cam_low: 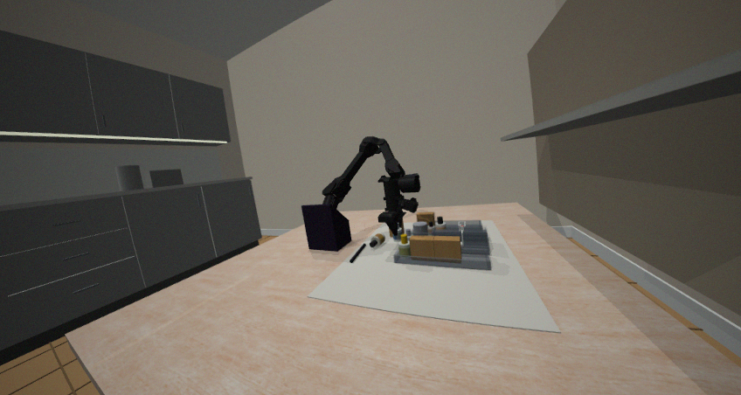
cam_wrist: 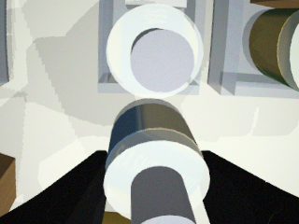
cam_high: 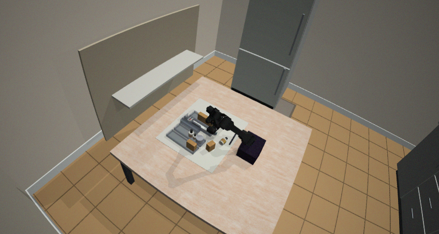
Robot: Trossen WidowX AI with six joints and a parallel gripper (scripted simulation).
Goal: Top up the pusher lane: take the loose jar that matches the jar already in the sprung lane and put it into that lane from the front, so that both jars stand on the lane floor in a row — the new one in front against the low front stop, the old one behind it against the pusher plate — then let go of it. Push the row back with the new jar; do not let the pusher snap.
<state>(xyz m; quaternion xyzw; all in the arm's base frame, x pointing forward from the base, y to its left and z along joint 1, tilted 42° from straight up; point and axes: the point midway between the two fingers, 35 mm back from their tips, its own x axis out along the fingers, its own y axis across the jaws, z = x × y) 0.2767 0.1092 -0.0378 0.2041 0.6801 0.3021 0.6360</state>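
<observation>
Now: gripper tip 100 mm short of the pale mat, 60 mm above it and 10 mm to the right of it. The rest, counted from my gripper tip: wall shelf 550 mm ahead, 310 mm above, 80 mm to the left; then black stick 130 mm behind, 90 mm to the right, 50 mm below.
</observation>
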